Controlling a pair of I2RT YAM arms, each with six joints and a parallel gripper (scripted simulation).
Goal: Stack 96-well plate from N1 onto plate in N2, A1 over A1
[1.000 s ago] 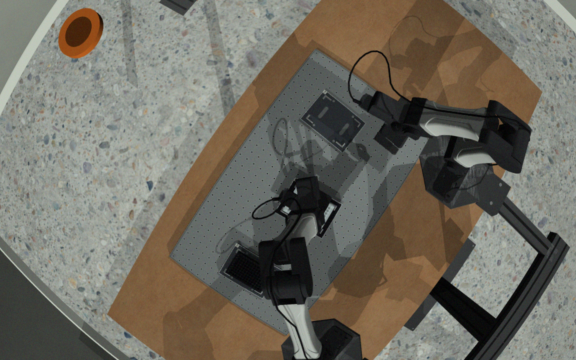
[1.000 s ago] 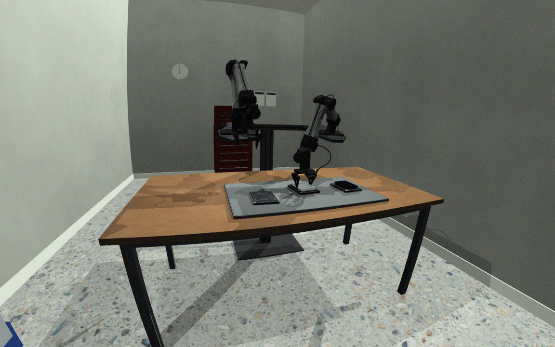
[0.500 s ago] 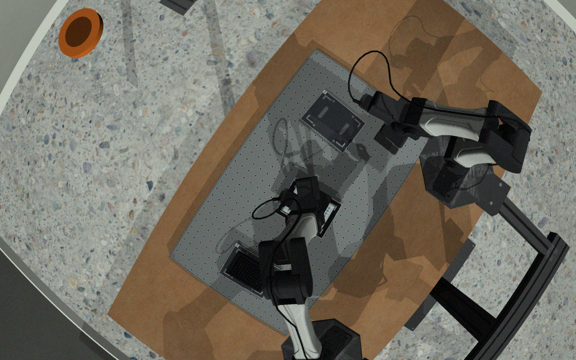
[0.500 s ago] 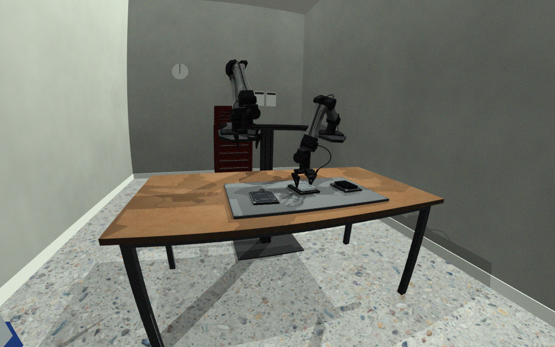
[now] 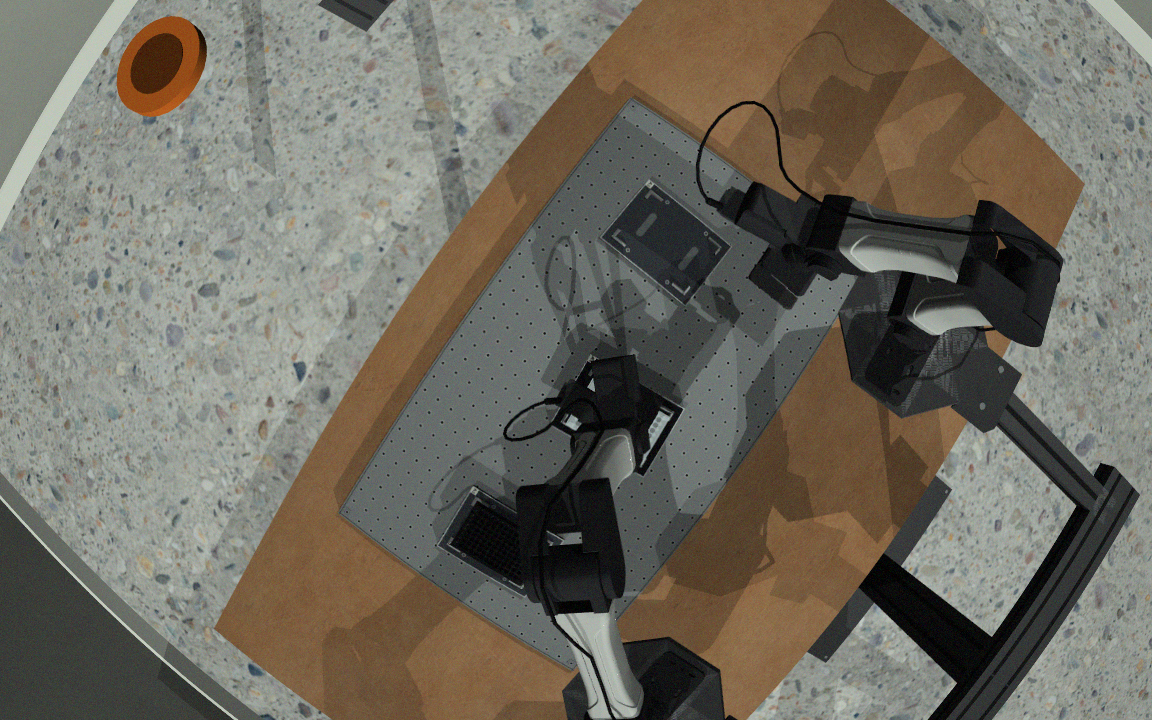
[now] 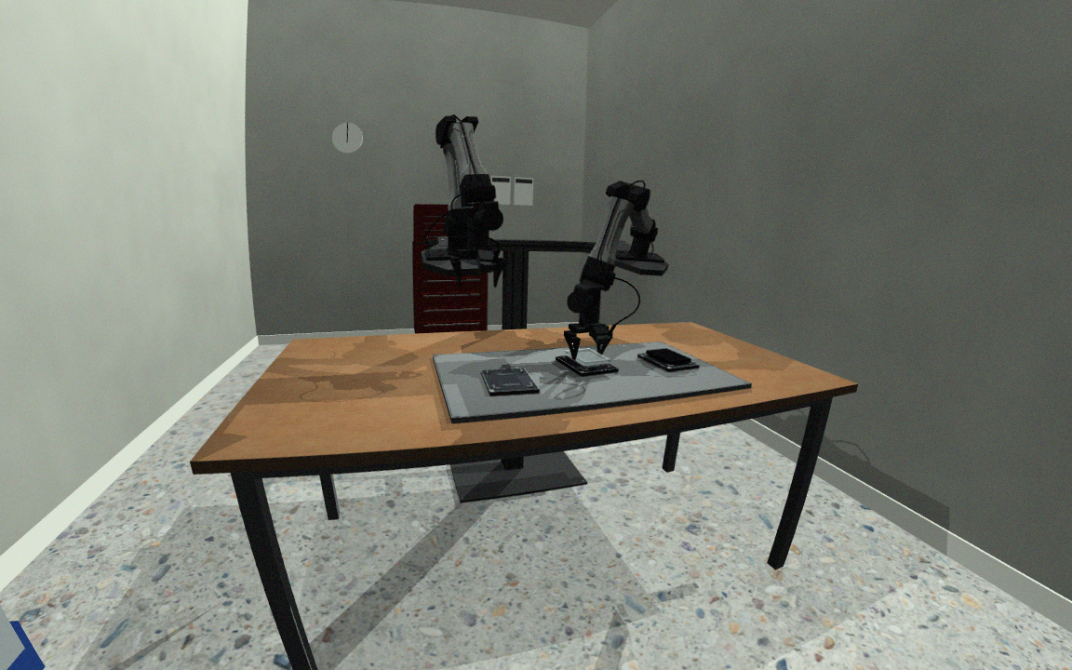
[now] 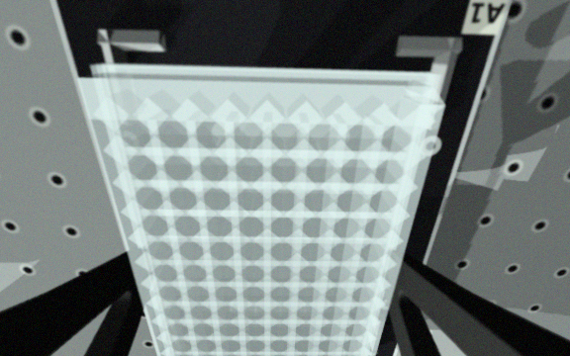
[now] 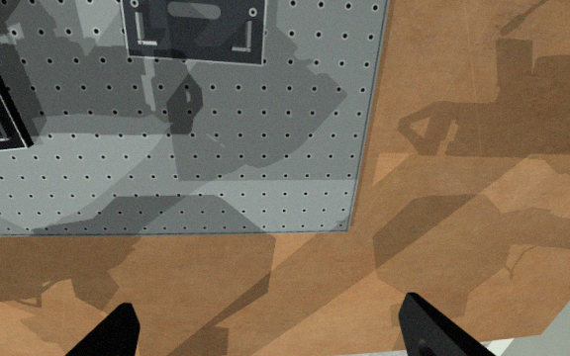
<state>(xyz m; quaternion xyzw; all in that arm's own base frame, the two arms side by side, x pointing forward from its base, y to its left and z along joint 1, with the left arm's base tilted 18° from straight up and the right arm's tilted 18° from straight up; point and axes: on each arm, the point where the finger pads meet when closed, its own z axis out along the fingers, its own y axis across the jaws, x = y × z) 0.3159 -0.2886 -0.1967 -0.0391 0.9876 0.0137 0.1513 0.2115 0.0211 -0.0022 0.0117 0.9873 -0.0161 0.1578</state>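
My left gripper is now 20 mm above the black nest. The rest, counted from my left hand: clear 96-well plate (10 mm below); then A1 label (160 mm ahead, 320 mm to the right, 20 mm below); then black 96-well plate (40 mm ahead, 260 mm to the left, 10 mm below).
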